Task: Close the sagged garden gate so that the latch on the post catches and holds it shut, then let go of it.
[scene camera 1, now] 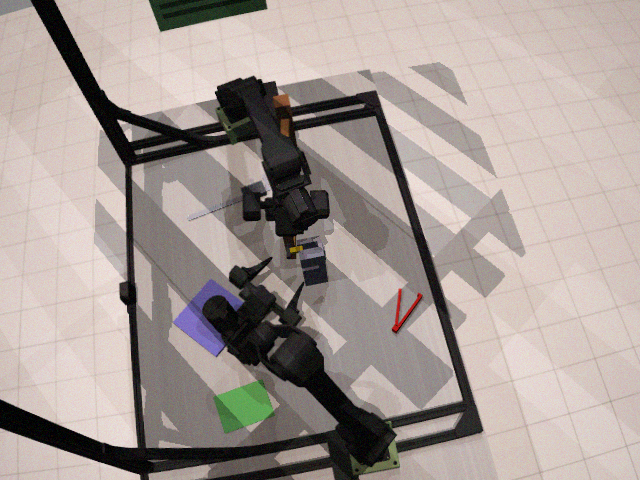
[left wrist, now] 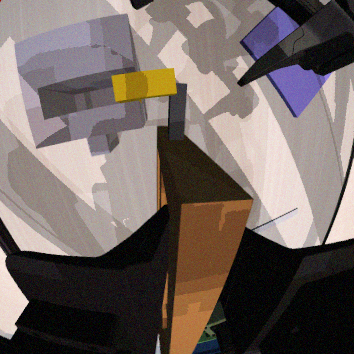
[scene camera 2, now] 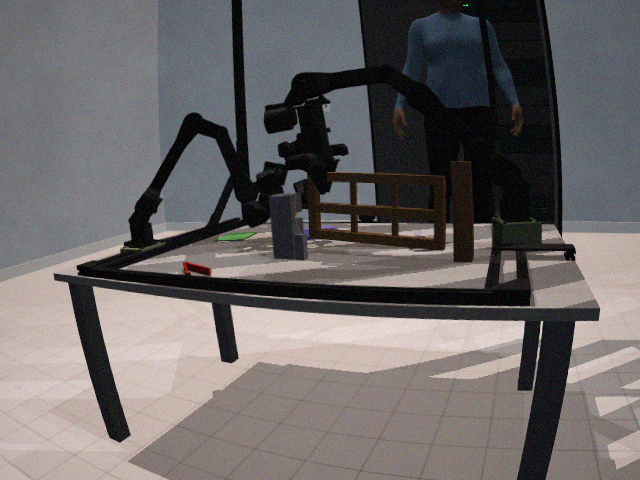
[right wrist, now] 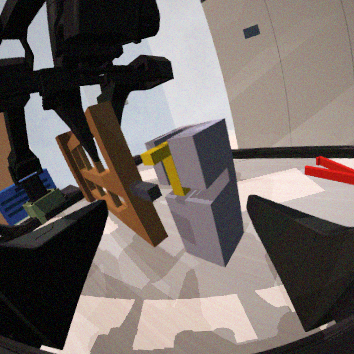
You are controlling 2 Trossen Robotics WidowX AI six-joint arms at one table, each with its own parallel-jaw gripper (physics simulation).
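Places are measured from the left arm's base along level axes (x left, y up, z ahead), in metres.
Pixels of known places: left gripper, fingertip midpoint: (scene camera 2: pixel 325 193) (right wrist: pixel 105 157); right gripper, fingertip midpoint: (scene camera 1: pixel 287 269) (left wrist: pixel 183 37) (right wrist: pixel 178 204); left arm's base at its link origin: (scene camera 1: pixel 237 112) (left wrist: pixel 223 325) (scene camera 2: pixel 516 219) (right wrist: pixel 39 196); right arm's base at its link origin: (scene camera 1: pixel 372 447) (scene camera 2: pixel 142 245).
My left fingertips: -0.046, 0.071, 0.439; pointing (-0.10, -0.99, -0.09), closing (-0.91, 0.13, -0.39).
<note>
Ahead of a thing's pixels: the offset from my left fingertips to its top centre, as dx, dy, dz. "spot": to the spot under its first point.
The brown lattice gate (scene camera 2: pixel 382 177) (left wrist: pixel 210 240) (right wrist: pixel 125 175) stands upright beside its brown hinge post {spot: +0.154, -0.033, -0.284} (scene camera 2: pixel 461 211). Its free end is apart from the grey latch post {spot: +0.014, -0.065, +0.113} (scene camera 1: pixel 315 271) (scene camera 2: pixel 283 227) (left wrist: pixel 80 50) (right wrist: pixel 215 165). A yellow latch {-0.008, +0.001, +0.073} (scene camera 1: pixel 295 249) (left wrist: pixel 145 85) (right wrist: pixel 175 175) sits on that post. The gate's short dark bar {spot: -0.021, -0.024, +0.052} (left wrist: pixel 177 112) (right wrist: pixel 146 190) points toward the right arm, outside the post's slot. My left gripper (left wrist: pixel 185 210) is shut on the gate's end upright near its top. My right gripper (scene camera 1: pixel 286 270) (right wrist: pixel 178 204) is open and empty, in front of the latch post.
A red V-shaped piece {spot: +0.123, -0.119, +0.306} (scene camera 1: pixel 397 326) (scene camera 2: pixel 196 268) (right wrist: pixel 332 173) lies beyond the latch post. A purple square {spot: -0.281, -0.126, +0.066} (scene camera 1: pixel 199 320) (left wrist: pixel 300 95) lies partly under the right arm, with a green one {-0.270, -0.132, +0.303} (scene camera 1: pixel 244 406) nearby. A thin pale rod {-0.085, -0.115, -0.224} (scene camera 1: pixel 211 210) lies beside the left gripper. A black frame (scene camera 1: pixel 408 201) borders the table.
</note>
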